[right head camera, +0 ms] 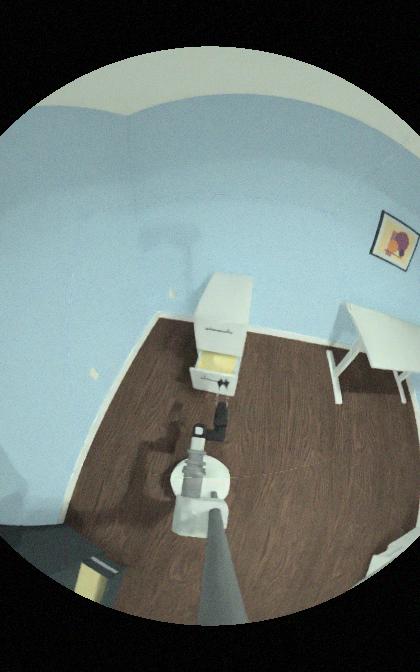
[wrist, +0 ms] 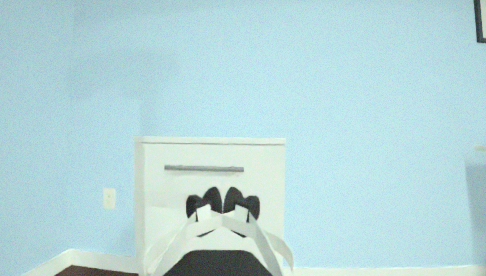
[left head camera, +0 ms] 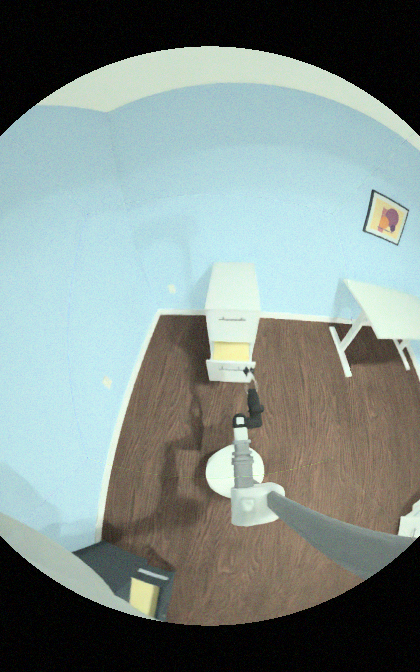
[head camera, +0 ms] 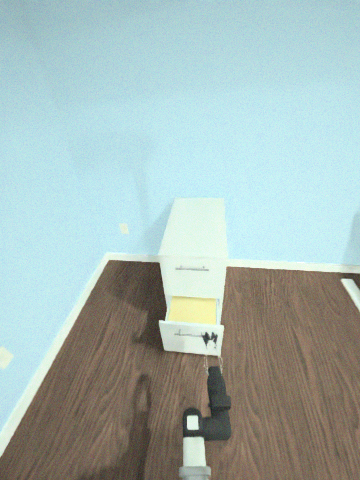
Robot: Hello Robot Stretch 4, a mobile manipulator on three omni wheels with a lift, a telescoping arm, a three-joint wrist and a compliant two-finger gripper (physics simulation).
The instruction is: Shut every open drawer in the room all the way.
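Frame: origin at the robot's base, x ahead, y left, z up, level; metres.
Seen in the pictures: gripper, fingertip midpoint: (wrist: 223, 202) (head camera: 209, 332).
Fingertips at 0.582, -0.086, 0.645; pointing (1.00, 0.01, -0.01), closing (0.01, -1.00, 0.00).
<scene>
Offsets run from my fingertips to a thing's top centre, as dx, dy, dz. "*": to the spot under its first point.
A white cabinet (head camera: 196, 225) (left head camera: 232, 287) (right head camera: 227, 295) (wrist: 260, 160) stands against the blue wall. Its upper drawer @[* +0.404, +0.053, -0.181] (head camera: 192, 285) (left head camera: 232, 330) (right head camera: 220, 342) is shut. Its lower drawer @[* +0.214, +0.134, -0.541] (head camera: 182, 345) (left head camera: 225, 376) (right head camera: 205, 385) is pulled out, with yellow inside. My gripper (head camera: 210, 339) (left head camera: 249, 371) (right head camera: 223, 383) (wrist: 223, 202) is shut, with its tips together, at the right part of the lower drawer's front; I cannot tell whether it touches. The wrist view shows the upper handle @[* +0.369, +0.051, -0.009] (wrist: 204, 168) above my fingertips. A dark cabinet (left head camera: 107, 560) (right head camera: 45, 542) at the lower left has an open yellow-lined drawer (left head camera: 144, 596) (right head camera: 90, 582).
A white desk (left head camera: 385, 310) (right head camera: 385, 340) stands on the right by the wall. Part of a white unit (left head camera: 410, 524) (right head camera: 387, 557) shows at the lower right edge; its drawer state is unclear. The left wall (head camera: 30, 300) runs beside the cabinet area. A picture (left head camera: 386, 218) (right head camera: 396, 241) hangs above the desk.
</scene>
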